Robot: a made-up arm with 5 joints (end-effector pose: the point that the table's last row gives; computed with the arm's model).
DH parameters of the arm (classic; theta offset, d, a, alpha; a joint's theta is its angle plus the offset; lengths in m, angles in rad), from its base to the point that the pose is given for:
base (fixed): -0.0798 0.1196 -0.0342 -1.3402
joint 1: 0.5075 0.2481 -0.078 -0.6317
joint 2: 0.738 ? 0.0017 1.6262
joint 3: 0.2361 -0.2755 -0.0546 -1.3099
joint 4: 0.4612 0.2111 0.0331 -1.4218
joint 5: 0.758 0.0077 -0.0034 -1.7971
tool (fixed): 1.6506 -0.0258 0 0
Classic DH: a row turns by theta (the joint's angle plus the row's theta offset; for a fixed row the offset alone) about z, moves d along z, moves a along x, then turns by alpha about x.
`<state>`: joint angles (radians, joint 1 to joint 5).
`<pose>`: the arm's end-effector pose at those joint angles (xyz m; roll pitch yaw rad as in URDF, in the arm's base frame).
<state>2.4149 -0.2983 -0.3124 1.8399 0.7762</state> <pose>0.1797 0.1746 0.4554 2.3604 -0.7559 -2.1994</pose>
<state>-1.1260 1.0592 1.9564 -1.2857 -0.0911</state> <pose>-0.3823 0.1921 0.2695 2.8170 0.0177 -1.0311</pose>
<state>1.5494 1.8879 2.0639 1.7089 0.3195</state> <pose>0.3933 0.1572 0.0736 -1.2316 0.2116 1.2053</pose>
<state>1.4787 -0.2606 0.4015 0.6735 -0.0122</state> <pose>-0.0347 0.1426 0.5497 -3.0801 0.5641 2.3555</pose>
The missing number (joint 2, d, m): -0.0922
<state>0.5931 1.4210 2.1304 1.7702 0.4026</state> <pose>0.1763 0.0236 0.5242 -2.4222 -0.6636 1.0220</pose>
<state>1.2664 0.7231 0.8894 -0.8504 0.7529</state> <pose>0.1685 0.2694 0.4630 -1.6451 1.4412 -2.2737</pose>
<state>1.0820 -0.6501 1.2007 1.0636 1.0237</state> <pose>-0.1756 -0.0568 0.4406 1.6202 0.0027 2.2910</pose>
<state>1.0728 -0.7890 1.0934 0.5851 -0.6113</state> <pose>-0.2017 -0.0130 0.4292 3.0613 -0.0042 1.4649</pose>
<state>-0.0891 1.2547 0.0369 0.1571 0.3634</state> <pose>-0.2241 0.4304 0.3803 -0.9420 1.2090 -1.6650</pose>
